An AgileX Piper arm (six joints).
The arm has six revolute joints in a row. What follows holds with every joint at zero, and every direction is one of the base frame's. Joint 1 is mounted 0.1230 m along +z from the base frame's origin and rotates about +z. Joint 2 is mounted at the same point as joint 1 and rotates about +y. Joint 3 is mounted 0.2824 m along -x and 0.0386 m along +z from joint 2 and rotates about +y. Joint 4 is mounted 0.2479 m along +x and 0.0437 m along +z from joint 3 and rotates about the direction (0.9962, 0, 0.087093). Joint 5 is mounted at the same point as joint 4 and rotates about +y. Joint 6 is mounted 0.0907 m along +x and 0.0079 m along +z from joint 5 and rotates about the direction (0.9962, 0, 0.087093). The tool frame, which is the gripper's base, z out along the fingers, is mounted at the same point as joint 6; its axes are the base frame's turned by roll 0.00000, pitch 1.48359 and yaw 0.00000 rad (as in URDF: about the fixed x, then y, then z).
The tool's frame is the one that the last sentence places.
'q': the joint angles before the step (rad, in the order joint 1, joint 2, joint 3, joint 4, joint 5, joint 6). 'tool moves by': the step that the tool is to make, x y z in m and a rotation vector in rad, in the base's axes. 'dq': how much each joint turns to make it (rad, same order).
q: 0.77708 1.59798 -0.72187 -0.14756 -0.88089 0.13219
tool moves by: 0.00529 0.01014 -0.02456 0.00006 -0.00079 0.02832
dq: 0.00388 0.10216 -0.00192 -0.01856 -0.10209 0.00001
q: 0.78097 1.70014 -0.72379 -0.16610 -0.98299 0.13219
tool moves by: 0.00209 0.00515 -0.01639 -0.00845 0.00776 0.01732
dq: 0.00246 0.06081 0.00002 -0.01214 -0.05011 0.00001
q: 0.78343 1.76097 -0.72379 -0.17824 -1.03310 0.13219
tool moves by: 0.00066 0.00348 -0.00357 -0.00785 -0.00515 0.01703
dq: 0.00160 0.01846 -0.00904 -0.01790 -0.00766 -0.00001
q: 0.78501 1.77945 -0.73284 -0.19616 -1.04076 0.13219
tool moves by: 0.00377 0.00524 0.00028 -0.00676 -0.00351 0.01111
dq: 0.00001 0.01521 -0.02806 -0.01538 0.01472 0.00415
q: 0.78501 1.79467 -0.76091 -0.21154 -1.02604 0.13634
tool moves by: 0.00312 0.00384 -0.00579 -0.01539 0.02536 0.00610
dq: 0.00000 0.02270 -0.01668 -0.00951 0.02028 0.01641
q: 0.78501 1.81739 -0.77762 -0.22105 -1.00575 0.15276
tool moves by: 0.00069 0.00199 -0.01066 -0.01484 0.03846 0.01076
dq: -0.00002 0.02818 -0.00028 -0.01313 0.00506 0.02556
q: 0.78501 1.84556 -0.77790 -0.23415 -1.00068 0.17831
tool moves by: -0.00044 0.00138 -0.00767 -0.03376 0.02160 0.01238
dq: 0.00071 0.01479 -0.00001 -0.01785 0.02383 0.00614
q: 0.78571 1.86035 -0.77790 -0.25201 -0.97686 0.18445
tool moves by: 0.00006 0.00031 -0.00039 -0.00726 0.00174 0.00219
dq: -0.00002 0.00001 -0.00163 -0.00398 0.00825 0.00001
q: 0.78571 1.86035 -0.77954 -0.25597 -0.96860 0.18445
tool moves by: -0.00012 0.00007 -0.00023 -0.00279 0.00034 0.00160
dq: -0.00001 0.00001 -0.00001 -0.00230 0.00229 0.00001
